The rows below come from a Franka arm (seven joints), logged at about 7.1 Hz.
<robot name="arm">
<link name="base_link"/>
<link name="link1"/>
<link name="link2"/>
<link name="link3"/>
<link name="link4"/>
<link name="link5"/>
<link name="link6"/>
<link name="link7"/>
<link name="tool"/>
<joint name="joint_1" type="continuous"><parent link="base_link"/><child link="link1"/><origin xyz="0 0 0.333" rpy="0 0 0"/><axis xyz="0 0 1"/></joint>
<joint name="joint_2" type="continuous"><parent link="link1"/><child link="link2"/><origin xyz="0 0 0" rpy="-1.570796 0 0"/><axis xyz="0 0 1"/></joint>
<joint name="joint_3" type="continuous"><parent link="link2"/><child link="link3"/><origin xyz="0 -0.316 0" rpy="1.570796 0 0"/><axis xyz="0 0 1"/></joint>
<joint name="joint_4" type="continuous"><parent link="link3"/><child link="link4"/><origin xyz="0.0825 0 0" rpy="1.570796 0 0"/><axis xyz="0 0 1"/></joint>
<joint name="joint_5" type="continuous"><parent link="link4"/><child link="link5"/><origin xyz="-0.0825 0.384 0" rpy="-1.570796 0 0"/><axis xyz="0 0 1"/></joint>
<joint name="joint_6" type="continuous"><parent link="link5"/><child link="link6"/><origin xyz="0 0 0" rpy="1.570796 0 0"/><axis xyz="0 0 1"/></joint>
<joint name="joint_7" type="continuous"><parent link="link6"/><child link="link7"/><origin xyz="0.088 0 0" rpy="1.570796 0 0"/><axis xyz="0 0 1"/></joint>
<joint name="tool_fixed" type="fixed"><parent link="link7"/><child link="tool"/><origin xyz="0 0 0.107" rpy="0 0 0"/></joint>
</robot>
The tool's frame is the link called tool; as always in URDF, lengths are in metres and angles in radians. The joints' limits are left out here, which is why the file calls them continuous.
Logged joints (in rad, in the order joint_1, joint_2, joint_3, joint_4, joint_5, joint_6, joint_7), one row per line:
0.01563 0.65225 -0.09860 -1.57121 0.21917 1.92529 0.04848
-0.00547 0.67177 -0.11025 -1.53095 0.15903 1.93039 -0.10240
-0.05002 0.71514 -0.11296 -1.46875 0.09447 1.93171 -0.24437
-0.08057 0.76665 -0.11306 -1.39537 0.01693 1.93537 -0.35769
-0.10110 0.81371 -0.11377 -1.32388 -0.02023 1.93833 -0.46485
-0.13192 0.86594 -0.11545 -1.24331 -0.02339 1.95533 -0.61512
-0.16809 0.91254 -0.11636 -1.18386 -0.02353 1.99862 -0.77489
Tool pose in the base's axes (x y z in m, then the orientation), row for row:
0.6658 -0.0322 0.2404 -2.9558 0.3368 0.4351
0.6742 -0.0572 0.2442 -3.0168 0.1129 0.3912
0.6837 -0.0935 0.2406 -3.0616 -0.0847 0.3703
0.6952 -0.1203 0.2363 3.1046 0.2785 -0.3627
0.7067 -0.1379 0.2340 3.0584 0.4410 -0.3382
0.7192 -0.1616 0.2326 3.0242 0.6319 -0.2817
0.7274 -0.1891 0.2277 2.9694 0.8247 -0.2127
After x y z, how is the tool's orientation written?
As a rotation vector, in radians.
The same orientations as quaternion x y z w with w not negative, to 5 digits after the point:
-0.98087 0.11177 0.14439 0.06746
-0.98984 0.03704 0.12836 0.04870
-0.99199 -0.02744 0.11998 0.02825
0.98932 0.08875 -0.11558 0.00175
0.98375 0.14185 -0.10878 0.01655
0.97463 0.20365 -0.09079 0.01963
0.96091 0.26688 -0.06883 0.02623

